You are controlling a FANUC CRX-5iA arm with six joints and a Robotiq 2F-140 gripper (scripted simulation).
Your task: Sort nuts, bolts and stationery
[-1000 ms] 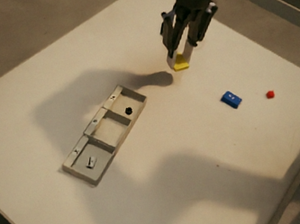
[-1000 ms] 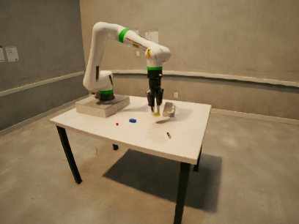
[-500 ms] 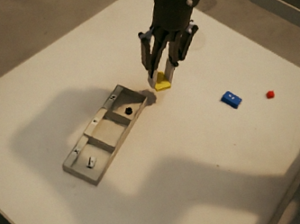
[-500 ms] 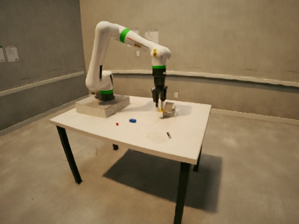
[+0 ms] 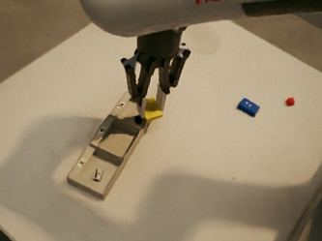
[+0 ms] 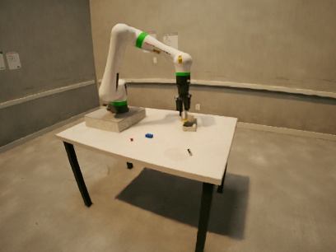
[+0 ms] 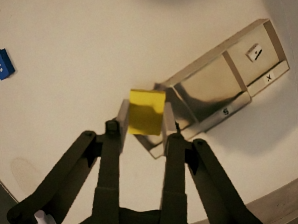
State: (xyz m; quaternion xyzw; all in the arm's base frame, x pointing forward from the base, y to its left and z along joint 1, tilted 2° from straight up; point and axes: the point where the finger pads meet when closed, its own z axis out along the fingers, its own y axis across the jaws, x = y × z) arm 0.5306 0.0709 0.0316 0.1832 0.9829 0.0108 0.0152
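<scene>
The grey item lies 30 mm behind my hand, 170 mm to the left of it and 80 mm below it. Also, from my hand: yellow pad: 30 mm below; then pale bin: 10 mm ahead, 90 mm to the left, 70 mm below; then black nut: 20 mm ahead, 10 mm to the left, 80 mm below.
</scene>
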